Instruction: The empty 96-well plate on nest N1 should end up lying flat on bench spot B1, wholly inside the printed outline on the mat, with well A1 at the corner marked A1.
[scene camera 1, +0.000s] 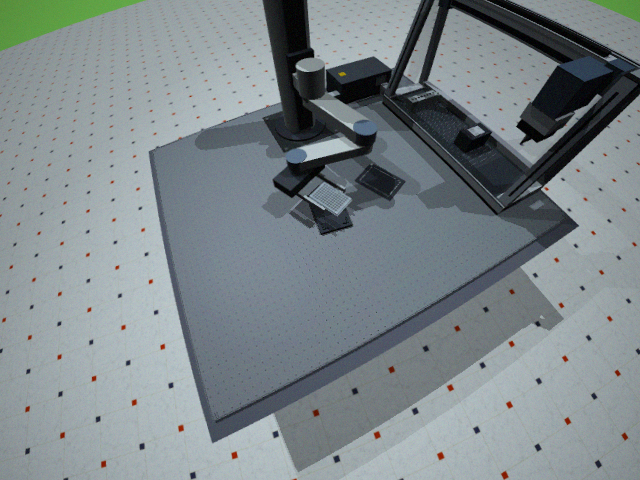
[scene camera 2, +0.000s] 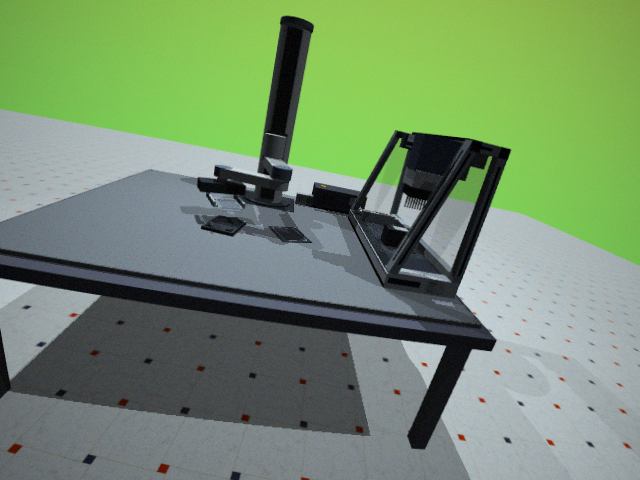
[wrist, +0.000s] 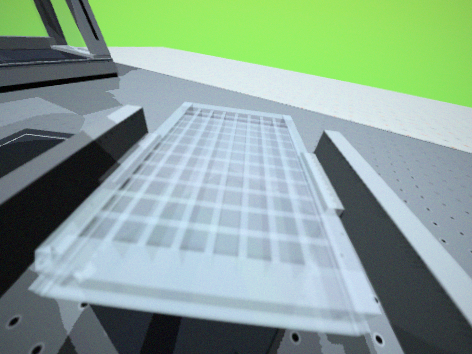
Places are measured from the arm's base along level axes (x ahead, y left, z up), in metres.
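Pixels of known places: gripper, fingertip midpoint: (scene camera 1: 335, 200) (scene camera 2: 229, 205) (wrist: 232, 134); arm's base, link origin: (scene camera 1: 300, 126) (scene camera 2: 266, 202).
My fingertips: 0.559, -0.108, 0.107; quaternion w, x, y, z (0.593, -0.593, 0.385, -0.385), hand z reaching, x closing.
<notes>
For each thing: its middle in the pictures, then the offset to it from my fingertips, as dx, dy, dz. "pt": a spot on its surface instead. Level surfaces: height alone.
- clear 96-well plate, body centre: (wrist: 228, 161) (scene camera 1: 330, 198) (scene camera 2: 228, 204) -0.020, -0.009, -0.005
- dark nest N1, body centre: (wrist: 223, 243) (scene camera 1: 329, 211) (scene camera 2: 225, 224) -0.019, -0.011, -0.085
- bench spot B1, surface spot: (wrist: 35, 145) pt -0.027, +0.273, -0.092
- black box, surface spot: (scene camera 2: 336, 196) (scene camera 1: 363, 83) pt -0.594, +0.483, -0.006
- bench, surface height: dz -0.093
The clear 96-well plate (scene camera 1: 329, 197) (scene camera 2: 225, 201) (wrist: 215, 200) is held level in the air, with its long sides between the two fingers of my gripper (scene camera 1: 334, 198) (scene camera 2: 227, 206) (wrist: 232, 134), which is shut on it. The dark nest N1 (scene camera 1: 334, 223) (scene camera 2: 223, 225) stands below; in scene camera 1 the plate overlaps its rear part and is turned relative to it. The dark mat of bench spot B1 (scene camera 1: 379, 180) (scene camera 2: 291, 234) (wrist: 35, 145) lies to the right of the plate in scene camera 1, with a thin pale outline and nothing on it. Its A1 mark is too small to read.
The arm's column (scene camera 1: 289, 67) (scene camera 2: 289, 87) stands behind the nest. A black box (scene camera 1: 361, 77) (scene camera 2: 336, 196) is at the back. A framed liquid-handling machine (scene camera 1: 442, 149) (scene camera 2: 369, 250) (wrist: 60, 75) stands on the right of the bench (scene camera 1: 268, 310) (scene camera 2: 155, 263), beyond B1.
</notes>
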